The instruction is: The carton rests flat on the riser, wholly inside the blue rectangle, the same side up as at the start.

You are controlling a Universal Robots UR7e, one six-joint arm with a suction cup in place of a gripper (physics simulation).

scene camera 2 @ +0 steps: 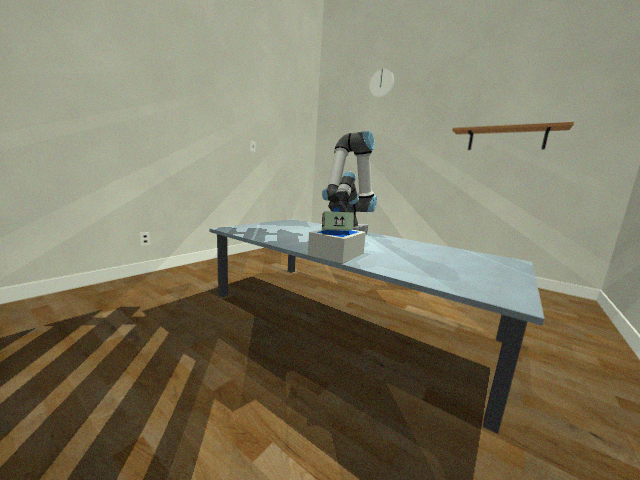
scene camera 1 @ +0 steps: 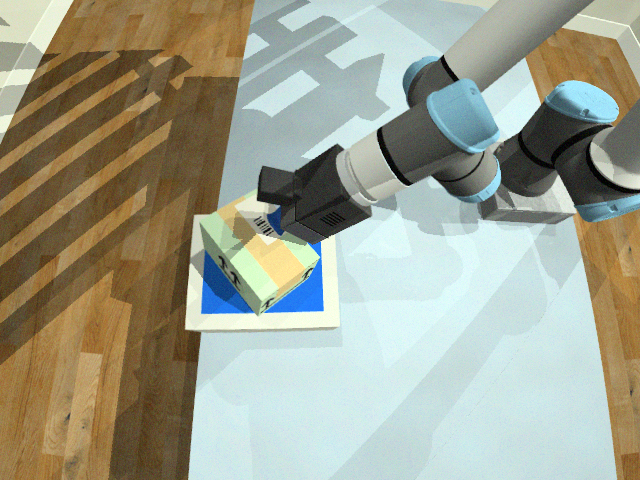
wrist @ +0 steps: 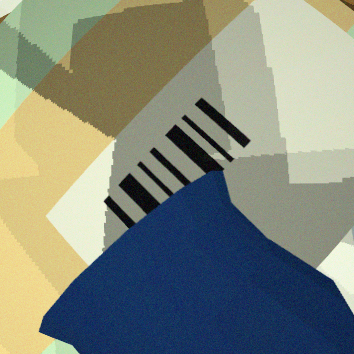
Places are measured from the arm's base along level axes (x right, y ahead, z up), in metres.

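Where they show: hand, its tool point: (scene camera 1: 274, 225) (wrist: 228, 242); arm's base, origin of its link: (scene camera 1: 521, 169).
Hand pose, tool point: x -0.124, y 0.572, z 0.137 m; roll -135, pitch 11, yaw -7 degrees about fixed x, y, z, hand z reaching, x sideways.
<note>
Each offset is from my tool point to the top centre of the thing. "pt": to the spot under its first point. Level surfaces: height alone.
The pale green carton {dx -0.032, dy +0.031, dz +0.033 m} (scene camera 1: 279, 266) (scene camera 2: 338, 221) (wrist: 25, 200), with orange tape and a barcode label on top, is over the riser {dx -0.044, dy +0.032, dz -0.076 m} (scene camera 1: 258, 321) (scene camera 2: 325, 248), turned diagonally to the blue rectangle {pt dx -0.107, dy -0.041, dz -0.076 m} (scene camera 1: 310, 299). Its arrows point up and it looks level. In scene camera 1 its near corner reaches the rectangle's front edge; its far side is hidden. I cannot tell whether a small gap lies under it. My gripper (scene camera 1: 275, 221) (scene camera 2: 336, 209), a blue suction cup, is at the carton's top by the barcode, with suction off. Contact is unclear.
The riser stands at the edge of the pale blue table {dz -0.196 m} (scene camera 1: 439, 403) (scene camera 2: 444, 268). The arm and its grey base block (scene camera 1: 527, 210) are to the right in scene camera 1. A black box (scene camera 1: 276, 184) on the wrist overhangs the carton's far side.
</note>
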